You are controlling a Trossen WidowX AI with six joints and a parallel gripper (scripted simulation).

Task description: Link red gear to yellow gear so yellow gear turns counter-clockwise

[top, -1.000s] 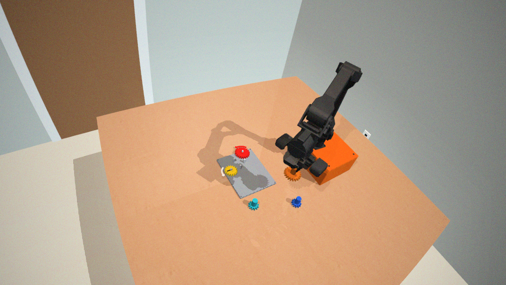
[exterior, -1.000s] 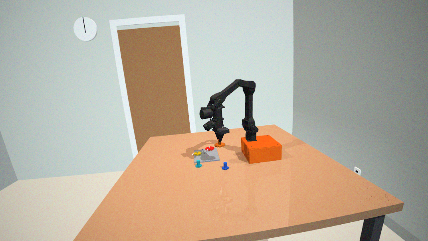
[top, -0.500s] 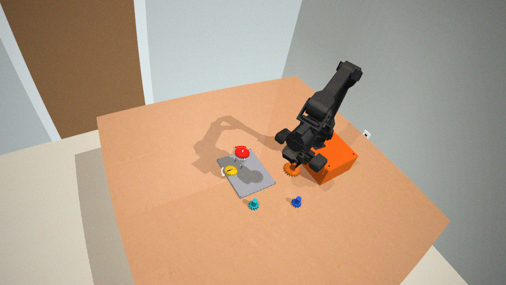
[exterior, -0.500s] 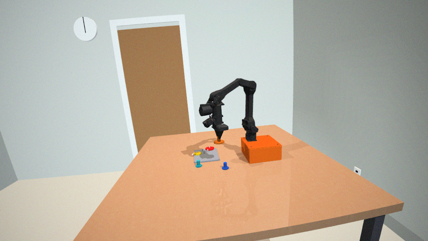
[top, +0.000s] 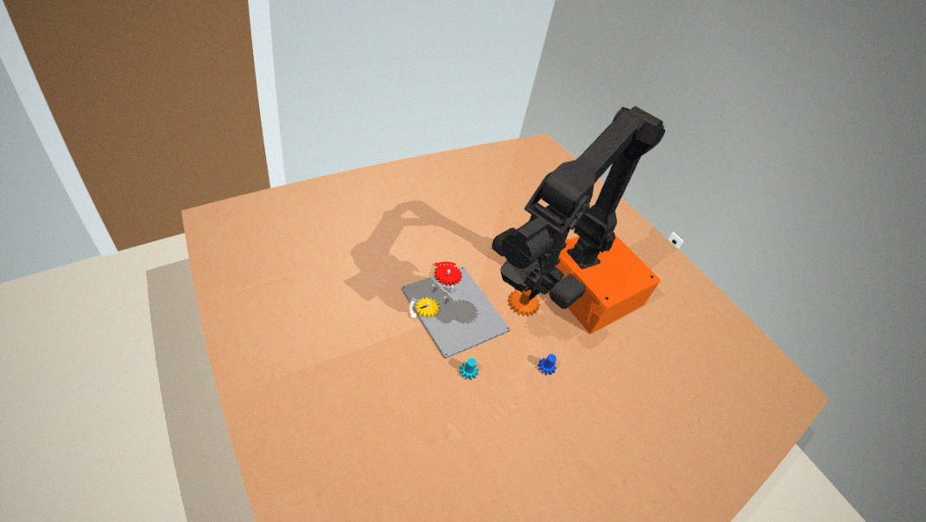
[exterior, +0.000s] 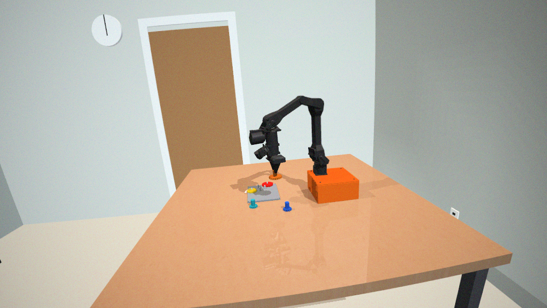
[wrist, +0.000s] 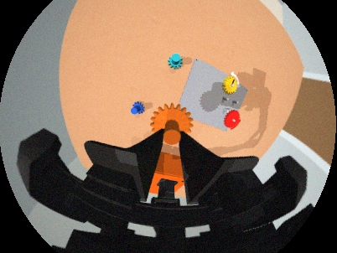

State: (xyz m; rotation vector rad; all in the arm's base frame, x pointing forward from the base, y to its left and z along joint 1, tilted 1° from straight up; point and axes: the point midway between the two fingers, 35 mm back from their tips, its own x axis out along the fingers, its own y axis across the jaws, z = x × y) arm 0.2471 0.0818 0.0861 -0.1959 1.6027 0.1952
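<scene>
Now: gripper tip 14 cm to the left of the yellow gear, 14 cm above it and 13 cm short of it. Round my gripper tip: blue gear: 14 cm below, 9 cm to the left, 4 cm behind; then orange gear: 1 cm below; then teal gear: 14 cm below, 12 cm ahead, 4 cm to the left.
</scene>
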